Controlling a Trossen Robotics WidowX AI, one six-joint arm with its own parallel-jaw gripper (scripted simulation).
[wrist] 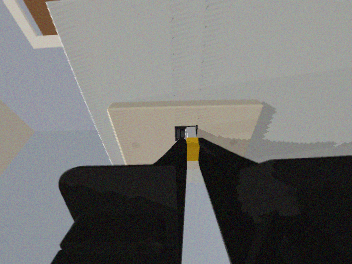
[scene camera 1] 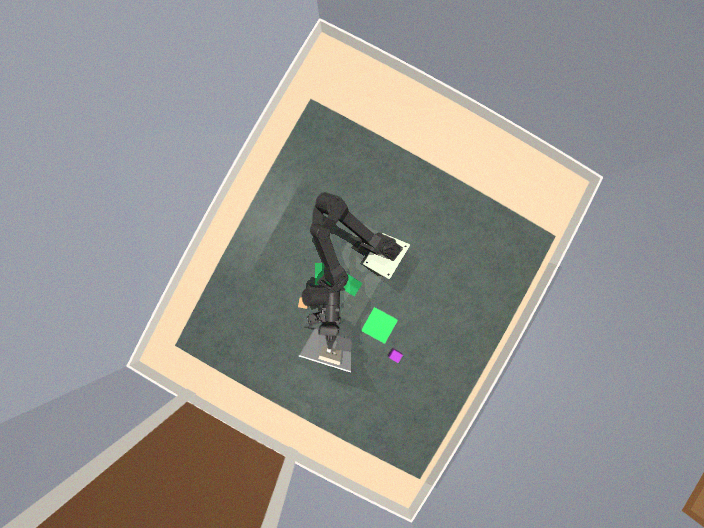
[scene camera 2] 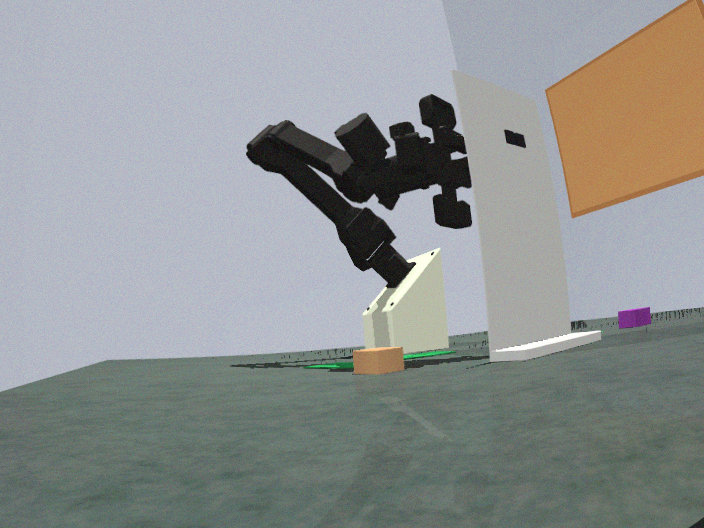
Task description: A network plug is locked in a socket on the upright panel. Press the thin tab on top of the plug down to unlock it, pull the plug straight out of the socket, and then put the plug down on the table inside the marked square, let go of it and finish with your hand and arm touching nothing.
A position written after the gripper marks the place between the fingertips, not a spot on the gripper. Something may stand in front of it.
Note:
In view: the gripper (scene camera 1: 329,348), an orange block (scene camera 2: 373,361), an upright panel (scene camera 2: 527,304) and a bright green marked square (scene camera 1: 379,325).
The gripper also shows in the wrist view (wrist: 190,143). The upright panel is seen too in the wrist view (wrist: 264,87) and in scene camera 1 (scene camera 1: 315,349). The wrist view misses the orange block: it is out of frame.

